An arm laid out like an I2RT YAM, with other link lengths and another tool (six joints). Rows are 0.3 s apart.
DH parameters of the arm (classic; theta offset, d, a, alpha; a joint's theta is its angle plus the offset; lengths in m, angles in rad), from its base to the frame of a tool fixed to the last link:
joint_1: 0 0.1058 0.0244 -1.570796
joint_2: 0 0 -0.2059 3.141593
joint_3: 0.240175 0 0.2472 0
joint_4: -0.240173 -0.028 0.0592 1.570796
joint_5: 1.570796 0.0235 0 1.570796
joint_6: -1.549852 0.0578 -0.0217 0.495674
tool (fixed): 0 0.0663 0 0
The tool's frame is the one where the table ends.
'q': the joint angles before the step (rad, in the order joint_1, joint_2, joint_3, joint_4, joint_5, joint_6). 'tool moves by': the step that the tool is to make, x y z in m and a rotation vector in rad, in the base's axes. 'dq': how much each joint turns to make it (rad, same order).
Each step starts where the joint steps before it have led.
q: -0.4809, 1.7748, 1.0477, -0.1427, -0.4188, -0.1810
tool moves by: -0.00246, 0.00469, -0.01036, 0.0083, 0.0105, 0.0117
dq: 0.0077, 0.0185, -0.0229, 0.0276, -0.0045, -0.0016
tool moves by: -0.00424, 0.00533, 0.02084, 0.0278, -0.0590, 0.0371
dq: -0.0107, -0.0781, -0.0246, -0.0153, -0.0705, -0.0030
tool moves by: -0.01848, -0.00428, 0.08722, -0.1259, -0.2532, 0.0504
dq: -0.0583, -0.3447, -0.0536, -0.0445, -0.0907, -0.0704
